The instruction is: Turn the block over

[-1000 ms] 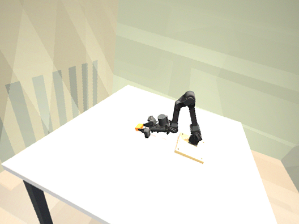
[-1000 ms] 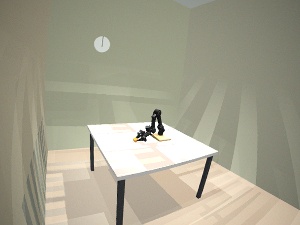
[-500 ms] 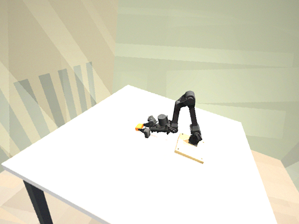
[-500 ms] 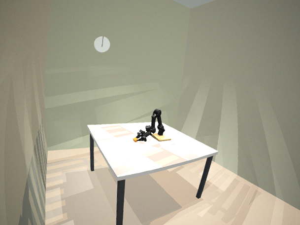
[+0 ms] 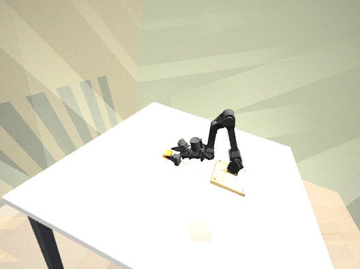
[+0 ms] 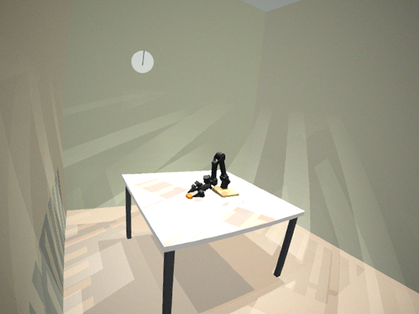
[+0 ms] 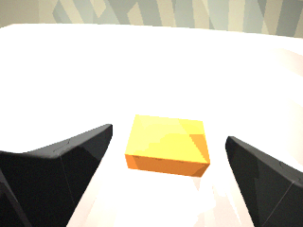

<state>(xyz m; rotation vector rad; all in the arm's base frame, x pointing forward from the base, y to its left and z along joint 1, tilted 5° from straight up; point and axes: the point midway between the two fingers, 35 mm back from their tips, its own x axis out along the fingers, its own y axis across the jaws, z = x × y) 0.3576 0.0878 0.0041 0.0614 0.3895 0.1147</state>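
My gripper tip is 2 cm above the orange block.
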